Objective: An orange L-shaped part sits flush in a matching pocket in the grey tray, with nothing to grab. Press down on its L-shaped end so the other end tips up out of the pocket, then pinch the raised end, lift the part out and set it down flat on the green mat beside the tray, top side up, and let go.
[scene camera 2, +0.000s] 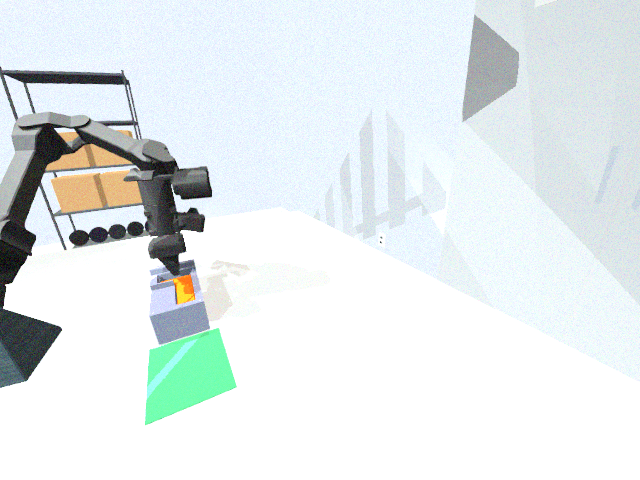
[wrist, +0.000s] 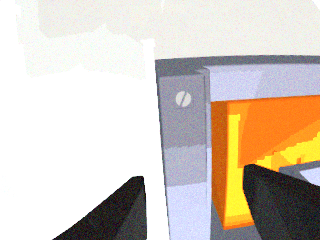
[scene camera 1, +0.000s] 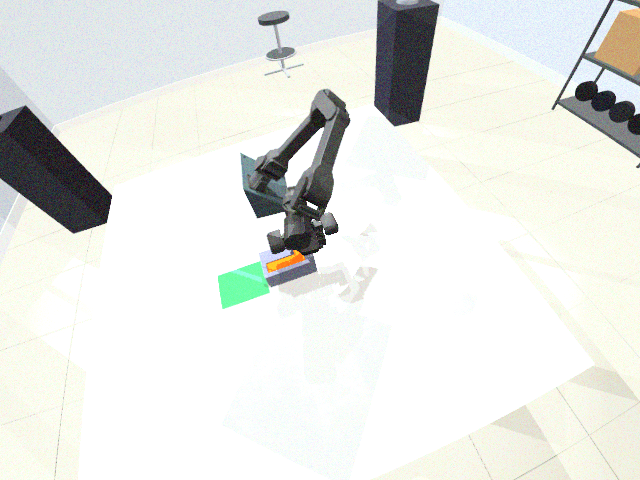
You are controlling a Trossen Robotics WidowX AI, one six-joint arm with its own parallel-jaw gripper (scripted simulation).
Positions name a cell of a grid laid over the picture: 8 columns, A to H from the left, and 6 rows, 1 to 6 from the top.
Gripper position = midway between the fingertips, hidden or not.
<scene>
In view: my gripper (scene camera 2: C4) and a green mat (scene camera 2: C5).
My gripper is seen too in the wrist view (wrist: E5) and in scene camera 1 (scene camera 1: D4). The green mat shows as well in scene camera 1 (scene camera 1: D4).
</scene>
